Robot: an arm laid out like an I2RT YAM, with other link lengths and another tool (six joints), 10 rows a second.
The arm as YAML. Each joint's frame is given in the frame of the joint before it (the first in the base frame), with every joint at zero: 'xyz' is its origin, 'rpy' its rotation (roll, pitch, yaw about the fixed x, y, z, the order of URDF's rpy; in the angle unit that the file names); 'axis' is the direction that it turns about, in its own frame. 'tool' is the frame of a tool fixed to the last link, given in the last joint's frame.
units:
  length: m
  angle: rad
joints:
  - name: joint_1
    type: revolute
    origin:
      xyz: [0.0, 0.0, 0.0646]
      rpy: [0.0, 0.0, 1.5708]
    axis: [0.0, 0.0, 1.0]
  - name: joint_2
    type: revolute
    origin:
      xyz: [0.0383, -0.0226, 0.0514]
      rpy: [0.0, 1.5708, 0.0]
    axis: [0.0, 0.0, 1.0]
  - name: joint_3
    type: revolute
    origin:
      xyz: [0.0, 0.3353, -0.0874]
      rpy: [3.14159, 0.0, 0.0]
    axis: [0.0, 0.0, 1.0]
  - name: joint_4
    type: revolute
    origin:
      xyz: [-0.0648, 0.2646, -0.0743]
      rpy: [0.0, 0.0, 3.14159]
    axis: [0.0, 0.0, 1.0]
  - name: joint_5
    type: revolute
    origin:
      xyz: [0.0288, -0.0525, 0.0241]
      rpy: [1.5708, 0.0, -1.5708]
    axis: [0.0, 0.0, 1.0]
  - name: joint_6
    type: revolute
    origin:
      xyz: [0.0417, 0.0, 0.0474]
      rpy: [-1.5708, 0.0, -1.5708]
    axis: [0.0, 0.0, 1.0]
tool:
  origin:
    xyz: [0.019, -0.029, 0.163]
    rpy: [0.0, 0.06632, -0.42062]
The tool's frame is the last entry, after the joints.
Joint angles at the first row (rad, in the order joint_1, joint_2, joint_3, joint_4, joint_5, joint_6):
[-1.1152 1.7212 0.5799 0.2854 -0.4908 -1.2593]
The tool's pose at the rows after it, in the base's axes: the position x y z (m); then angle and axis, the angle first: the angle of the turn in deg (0 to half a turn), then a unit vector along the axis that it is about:
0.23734 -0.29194 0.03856 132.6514 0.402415 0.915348 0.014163
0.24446 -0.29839 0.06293 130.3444 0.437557 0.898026 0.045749
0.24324 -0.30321 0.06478 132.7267 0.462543 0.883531 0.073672
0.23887 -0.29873 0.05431 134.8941 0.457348 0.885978 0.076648
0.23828 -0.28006 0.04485 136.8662 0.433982 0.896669 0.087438
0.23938 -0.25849 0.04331 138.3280 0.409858 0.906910 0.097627
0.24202 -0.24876 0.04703 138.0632 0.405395 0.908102 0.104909
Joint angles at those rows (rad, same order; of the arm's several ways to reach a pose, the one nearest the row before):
[-1.1167 1.6691 0.5813 0.2716 -0.5215 -1.2151]
[-1.1366 1.6368 0.6410 0.2042 -0.5690 -1.1246]
[-1.1535 1.6611 0.7101 0.0983 -0.5829 -1.0968]
[-1.1536 1.6797 0.7088 0.0721 -0.5752 -1.1274]
[-1.1337 1.6767 0.6812 0.0477 -0.5814 -1.1734]
[-1.1030 1.6476 0.6551 0.0109 -0.5844 -1.2057]
[-1.0876 1.6230 0.6413 0.0046 -0.5921 -1.1950]

